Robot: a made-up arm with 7 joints.
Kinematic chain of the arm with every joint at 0, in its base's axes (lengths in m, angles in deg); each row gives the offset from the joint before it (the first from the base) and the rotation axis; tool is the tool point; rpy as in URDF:
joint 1: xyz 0 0 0.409 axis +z
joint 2: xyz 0 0 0 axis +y
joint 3: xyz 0 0 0.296 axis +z
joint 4: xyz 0.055 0 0 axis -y
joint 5: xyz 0.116 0 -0.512 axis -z
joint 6: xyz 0 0 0 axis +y
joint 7: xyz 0.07 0 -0.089 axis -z
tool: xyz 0 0 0 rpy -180 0 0
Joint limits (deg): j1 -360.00..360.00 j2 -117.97..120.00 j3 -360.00..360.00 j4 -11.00..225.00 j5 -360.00..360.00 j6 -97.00..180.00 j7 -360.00..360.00
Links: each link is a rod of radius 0.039 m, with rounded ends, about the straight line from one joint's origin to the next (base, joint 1, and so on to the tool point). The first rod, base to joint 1, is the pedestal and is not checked.
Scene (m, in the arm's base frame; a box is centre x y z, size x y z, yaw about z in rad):
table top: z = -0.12
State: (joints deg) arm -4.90 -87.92 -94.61 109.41 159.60 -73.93 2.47
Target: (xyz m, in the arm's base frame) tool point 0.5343 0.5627 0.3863
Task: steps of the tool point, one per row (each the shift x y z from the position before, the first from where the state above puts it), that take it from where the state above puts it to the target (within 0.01 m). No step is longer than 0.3 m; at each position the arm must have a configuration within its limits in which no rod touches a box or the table.
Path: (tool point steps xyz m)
1: -0.1419 0.1876 -0.0065
2: -0.0696 0.2318 -0.0043
3: 0.0155 0.2474 -0.0020
4: 0.1021 0.2313 0.0010
5: 0.1783 0.1845 0.0039
6: 0.2334 0.1130 0.0069
7: 0.2597 0.0258 0.0097
8: 0.2532 -0.0653 0.0125
9: 0.2146 -0.1481 0.0150

